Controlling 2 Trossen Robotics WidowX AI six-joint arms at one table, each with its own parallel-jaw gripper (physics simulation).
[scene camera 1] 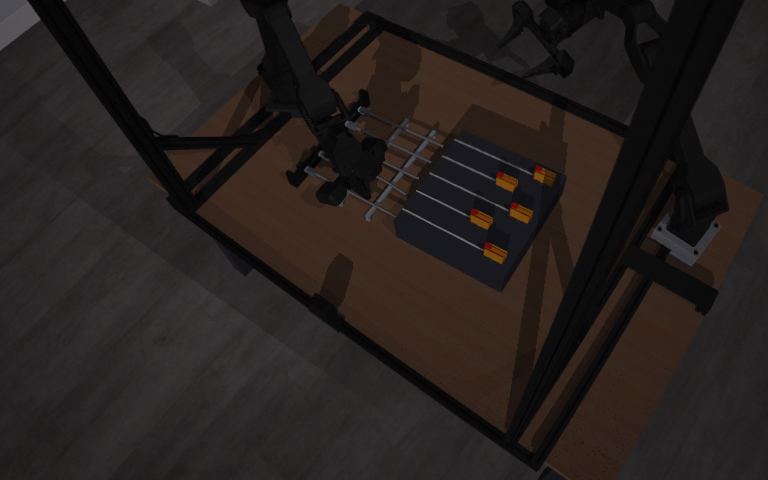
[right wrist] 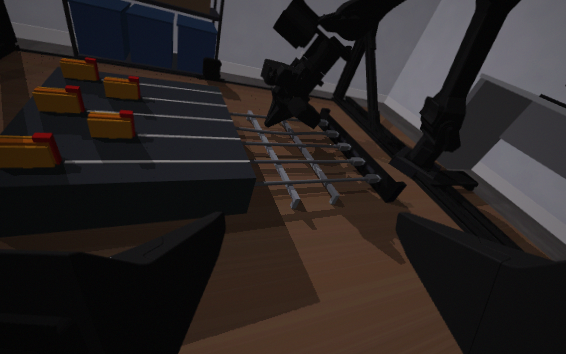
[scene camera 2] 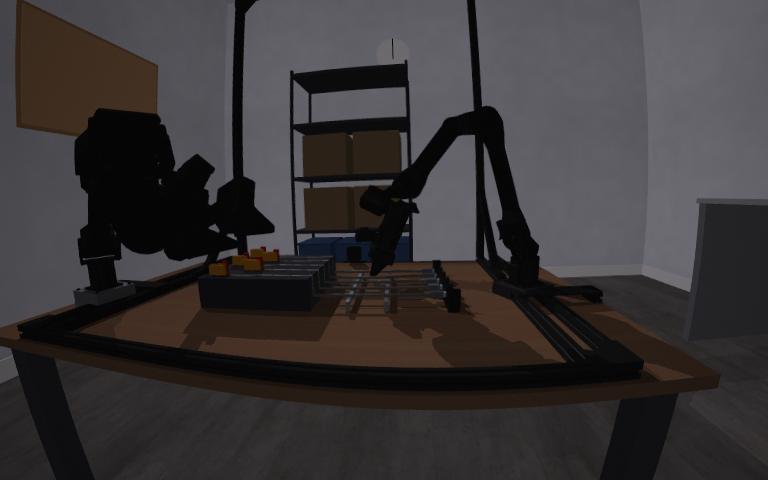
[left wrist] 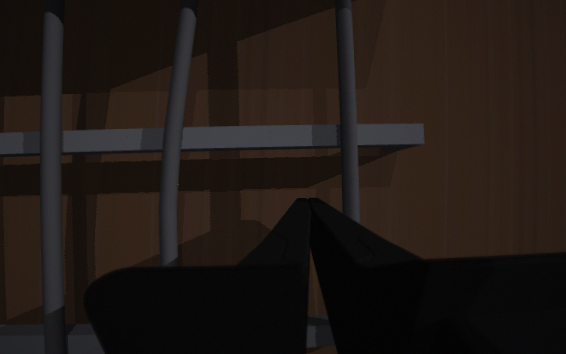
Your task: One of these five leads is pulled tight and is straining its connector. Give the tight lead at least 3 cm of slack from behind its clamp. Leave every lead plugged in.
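Places are measured from the left arm's base along level axes (x ahead, y left, z up), in metres.
Pixels of known places: left gripper, fingertip midpoint: (scene camera 1: 368, 198) (right wrist: 266, 125) (left wrist: 306, 208); right gripper, fingertip midpoint: (scene camera 1: 510, 62) (right wrist: 310, 221) (scene camera 2: 254, 237); left arm's base, link origin: (scene camera 1: 288, 95) (right wrist: 419, 160) (scene camera 2: 523, 282); right arm's base, link origin: (scene camera 1: 687, 227) (scene camera 2: 104, 286).
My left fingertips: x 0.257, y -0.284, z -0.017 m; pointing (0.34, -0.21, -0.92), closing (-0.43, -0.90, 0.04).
Ahead of a thing's pixels: the offset from my left fingertips to its top centre. "spot": to the spot under its first point.
Five grey leads run from plugs in a black connector bar (scene camera 1: 294, 176) (scene camera 2: 453, 300) (right wrist: 394, 192) across two pale rails @[spot: dy -0.044, dx +0.013, dz +0.010 m] (scene camera 1: 370, 213) @[dy +0.193, dx +0.122, dz +0.011 m] (right wrist: 295, 201) onto a dark block @[dy -0.014, dx +0.247, dz +0.056 m] (scene camera 1: 447, 254) (scene camera 2: 254, 294) (right wrist: 200, 197). Each has an orange clamp with a red tab, such as the nearest clamp (scene camera 1: 495, 253) (scene camera 2: 218, 269). Which lead is tight I cannot tell. My left gripper (scene camera 1: 367, 195) (scene camera 2: 373, 273) (left wrist: 306, 208) is shut and empty, its tips between a bent lead @[spot: dy +0.034, dx +0.041, dz +0.016 m] (left wrist: 172, 150) and the rightmost lead @[spot: dy -0.030, dx +0.029, dz +0.017 m] (left wrist: 349, 100), closer to the latter. My right gripper (scene camera 1: 511, 61) (scene camera 2: 254, 237) (right wrist: 310, 221) is open and empty, away from the leads.
A black frame (scene camera 1: 407, 370) (scene camera 2: 339, 373) borders the wooden table, with upright posts at its corners. My left forearm hangs over the connector bar and hides part of the leads in scene camera 1. A shelf rack (scene camera 2: 351, 122) stands behind the table.
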